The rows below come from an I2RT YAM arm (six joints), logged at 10 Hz.
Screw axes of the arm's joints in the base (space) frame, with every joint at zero. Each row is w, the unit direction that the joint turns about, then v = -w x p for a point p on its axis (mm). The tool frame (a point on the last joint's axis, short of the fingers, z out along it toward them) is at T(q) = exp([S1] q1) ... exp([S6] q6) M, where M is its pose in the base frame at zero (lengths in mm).
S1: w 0 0 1 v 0.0 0.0 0.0
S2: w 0 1 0 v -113.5 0.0 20.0
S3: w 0 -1 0 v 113.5 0.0 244.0
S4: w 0 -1 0 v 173.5 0.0 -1.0
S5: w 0 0 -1 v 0.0 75.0 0.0
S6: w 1 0 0 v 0.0 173.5 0.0
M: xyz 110.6 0.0 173.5 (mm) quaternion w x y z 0.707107 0 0.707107 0
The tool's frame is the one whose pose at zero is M.
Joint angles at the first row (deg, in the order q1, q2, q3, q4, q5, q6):
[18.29, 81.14, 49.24, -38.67, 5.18, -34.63]
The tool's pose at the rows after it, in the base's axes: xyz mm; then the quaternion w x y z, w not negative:
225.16 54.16 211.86 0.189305 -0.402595 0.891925 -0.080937
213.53 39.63 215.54 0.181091 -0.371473 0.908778 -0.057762
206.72 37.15 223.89 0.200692 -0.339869 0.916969 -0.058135
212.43 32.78 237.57 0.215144 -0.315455 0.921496 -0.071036
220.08 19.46 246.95 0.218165 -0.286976 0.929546 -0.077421
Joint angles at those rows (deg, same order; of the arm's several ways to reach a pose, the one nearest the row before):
[14.33, 72.79, 46.85, -40.86, 5.28, -35.34]
[10.90, 69.62, 45.88, -44.47, 2.37, -34.02]
[10.63, 66.63, 45.61, -45.00, 2.63, -30.60]
[9.41, 66.71, 48.42, -45.79, 3.87, -29.27]
[5.63, 67.76, 51.06, -46.76, 3.60, -29.53]

